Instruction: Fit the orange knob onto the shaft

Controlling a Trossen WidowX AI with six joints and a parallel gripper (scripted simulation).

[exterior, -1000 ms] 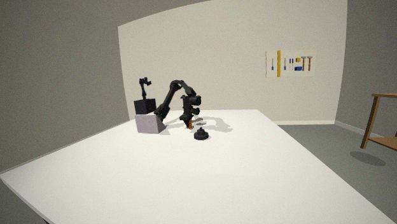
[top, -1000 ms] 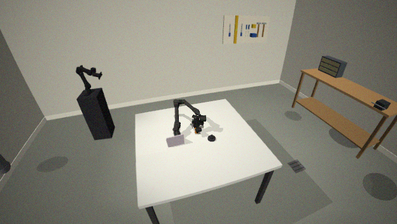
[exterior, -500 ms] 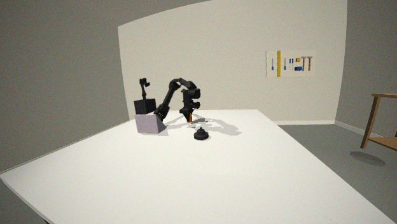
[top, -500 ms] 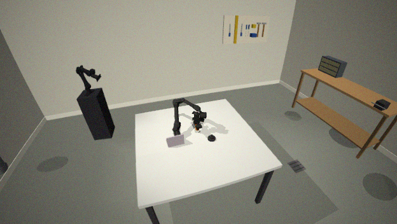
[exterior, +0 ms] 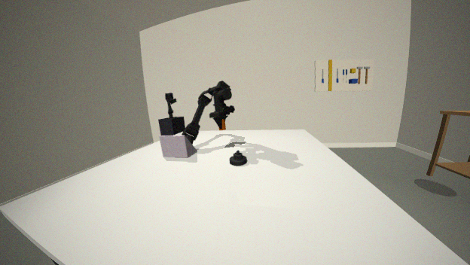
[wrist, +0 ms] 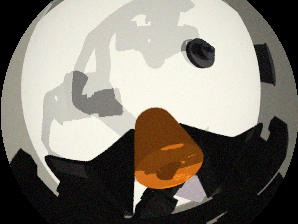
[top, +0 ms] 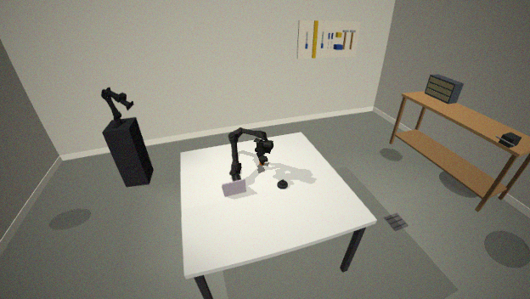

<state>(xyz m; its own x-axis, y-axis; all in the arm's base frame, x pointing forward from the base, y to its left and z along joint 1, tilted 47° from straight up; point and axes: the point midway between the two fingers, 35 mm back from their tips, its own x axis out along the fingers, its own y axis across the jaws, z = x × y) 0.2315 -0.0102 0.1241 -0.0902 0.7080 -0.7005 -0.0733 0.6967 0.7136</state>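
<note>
My gripper tip is 15 cm to the left of the dark round pedestal, 14 cm short of it and 11 cm above it. Also, from my gripper tip: orange knob: 2 cm above.
</note>
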